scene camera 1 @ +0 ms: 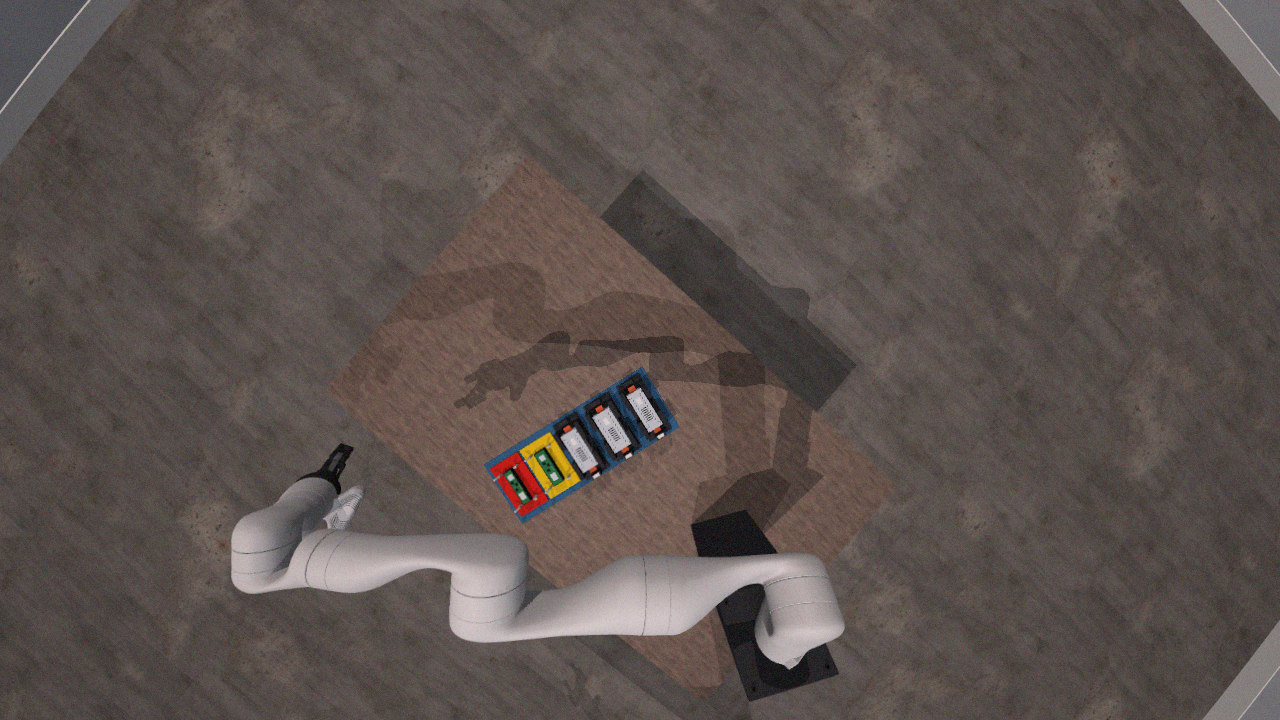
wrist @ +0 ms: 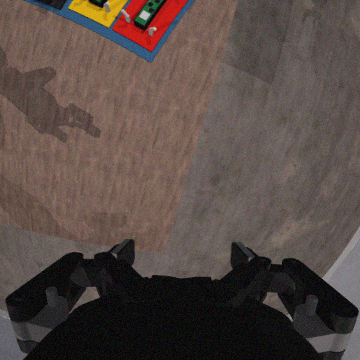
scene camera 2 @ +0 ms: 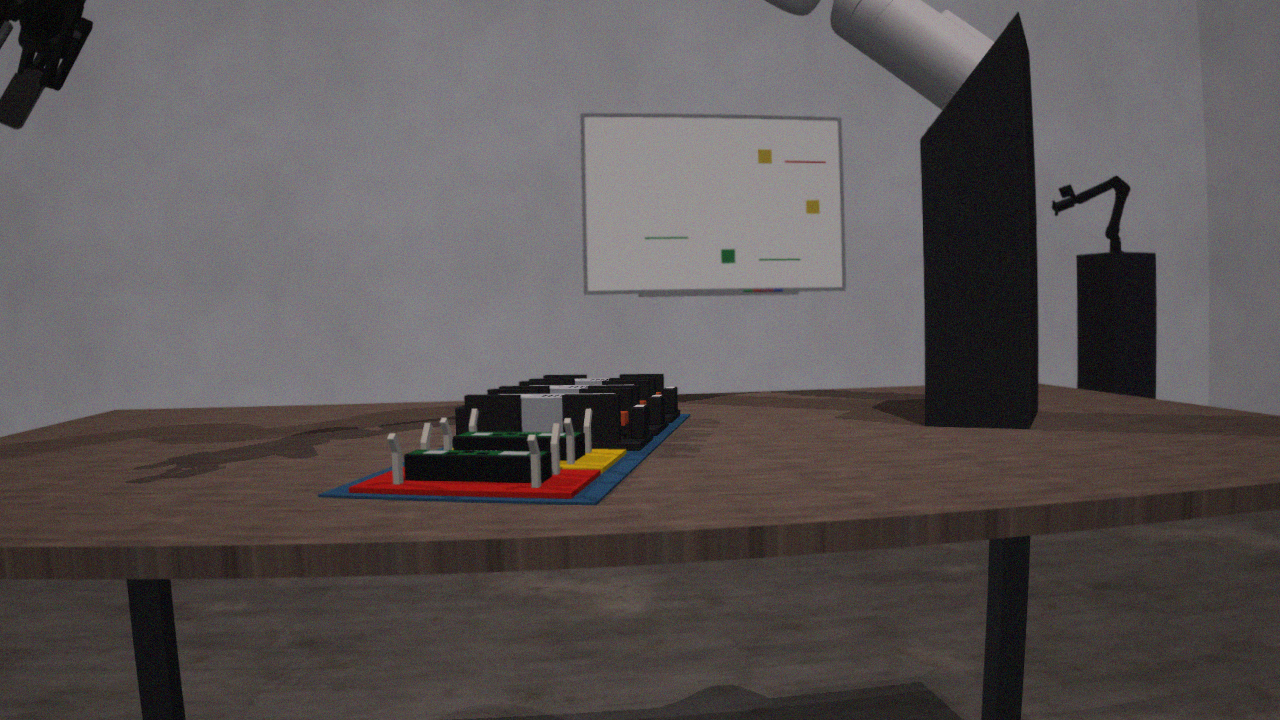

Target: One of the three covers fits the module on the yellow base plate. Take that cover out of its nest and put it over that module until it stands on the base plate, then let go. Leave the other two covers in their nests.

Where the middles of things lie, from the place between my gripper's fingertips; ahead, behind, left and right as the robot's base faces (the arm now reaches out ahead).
My hand is 330 mm past the red base plate point(scene camera 2: 567, 484), 70 mm to the left of it and 280 mm above it. Also, from my hand: yellow base plate point(scene camera 1: 554, 450) 370 mm behind, 170 mm to the right, 280 mm below.
